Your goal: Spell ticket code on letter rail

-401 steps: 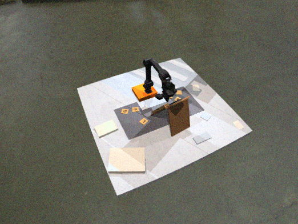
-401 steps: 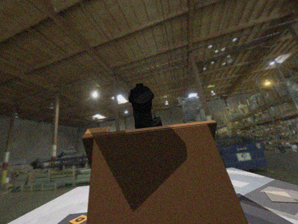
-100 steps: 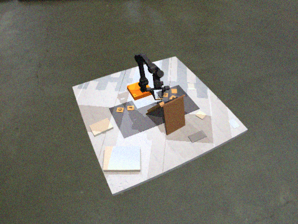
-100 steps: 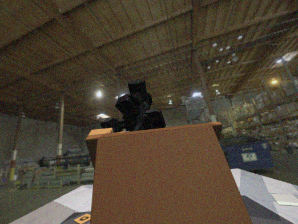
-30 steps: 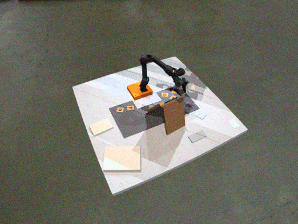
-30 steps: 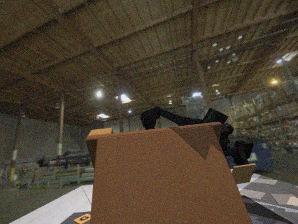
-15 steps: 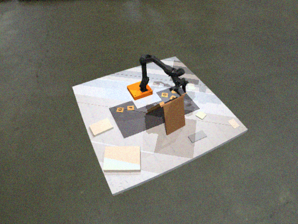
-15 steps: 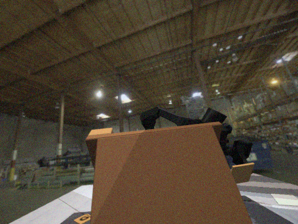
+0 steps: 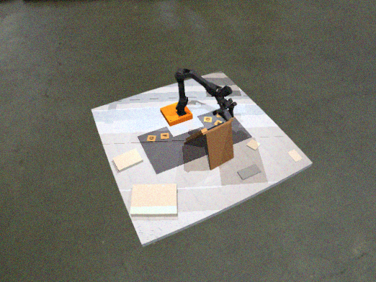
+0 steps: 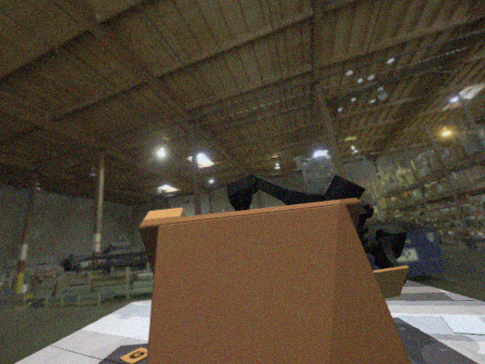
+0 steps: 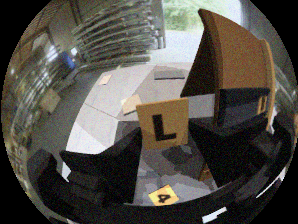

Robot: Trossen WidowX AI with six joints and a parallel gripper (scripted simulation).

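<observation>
My gripper tip is now 40 mm past the white ticket, 170 mm to the left of it and 80 mm above it. The rest, counted from my gripper tip: dark mat (140 mm behind, 230 mm to the right, 160 mm below); then grey plate (350 mm ahead, 60 mm to the right, 160 mm below).
</observation>
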